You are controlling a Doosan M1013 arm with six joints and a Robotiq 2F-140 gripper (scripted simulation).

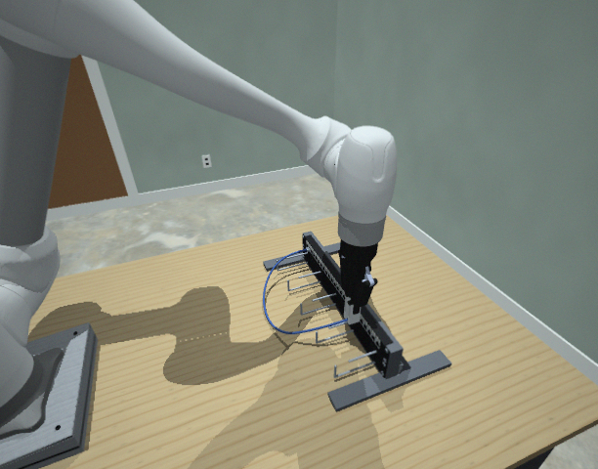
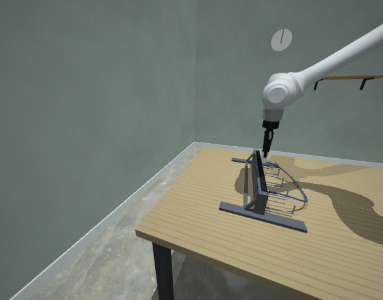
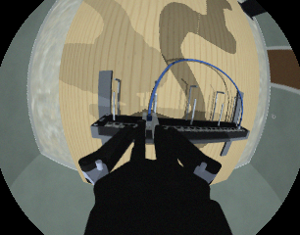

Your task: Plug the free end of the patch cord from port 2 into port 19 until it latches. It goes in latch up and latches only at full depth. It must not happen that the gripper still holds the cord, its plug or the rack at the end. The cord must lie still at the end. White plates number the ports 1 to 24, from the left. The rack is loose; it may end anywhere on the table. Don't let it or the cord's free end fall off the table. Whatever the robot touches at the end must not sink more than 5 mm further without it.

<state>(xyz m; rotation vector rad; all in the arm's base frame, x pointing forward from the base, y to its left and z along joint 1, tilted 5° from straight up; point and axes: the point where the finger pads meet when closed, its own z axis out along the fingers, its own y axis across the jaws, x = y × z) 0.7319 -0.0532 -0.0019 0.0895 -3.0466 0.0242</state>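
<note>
My gripper is now 1 cm short of the cord plug and 3 cm above it.
</note>
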